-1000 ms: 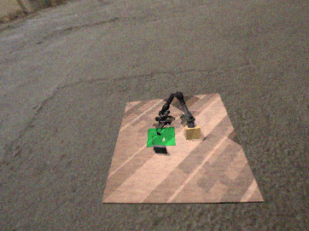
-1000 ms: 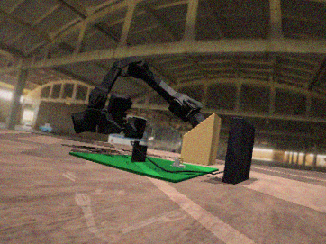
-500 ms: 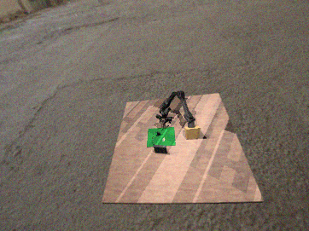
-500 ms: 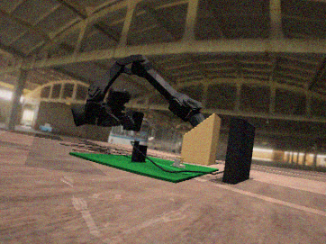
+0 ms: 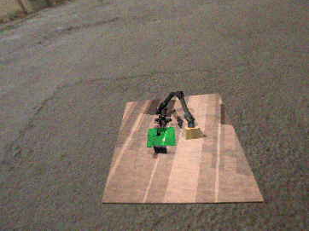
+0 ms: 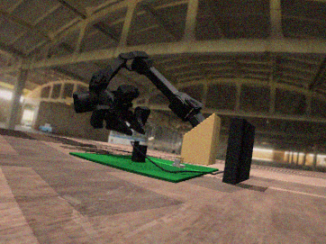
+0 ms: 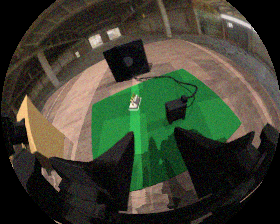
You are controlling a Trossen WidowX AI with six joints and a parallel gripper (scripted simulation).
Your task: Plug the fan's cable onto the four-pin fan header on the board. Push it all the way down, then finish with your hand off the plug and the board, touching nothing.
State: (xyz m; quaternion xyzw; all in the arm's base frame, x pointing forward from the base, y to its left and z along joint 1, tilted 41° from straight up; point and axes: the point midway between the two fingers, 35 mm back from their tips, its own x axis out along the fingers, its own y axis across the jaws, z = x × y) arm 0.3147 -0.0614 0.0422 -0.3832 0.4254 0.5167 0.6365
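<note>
Now: gripper tip 50 mm to the right of the black plug, 50 mm short of it and 50 mm above it. Round my gripper tip: green board: 80 mm to the left, 80 mm below, 20 mm ahead; then black fan: 260 mm to the left, 10 mm below.
</note>
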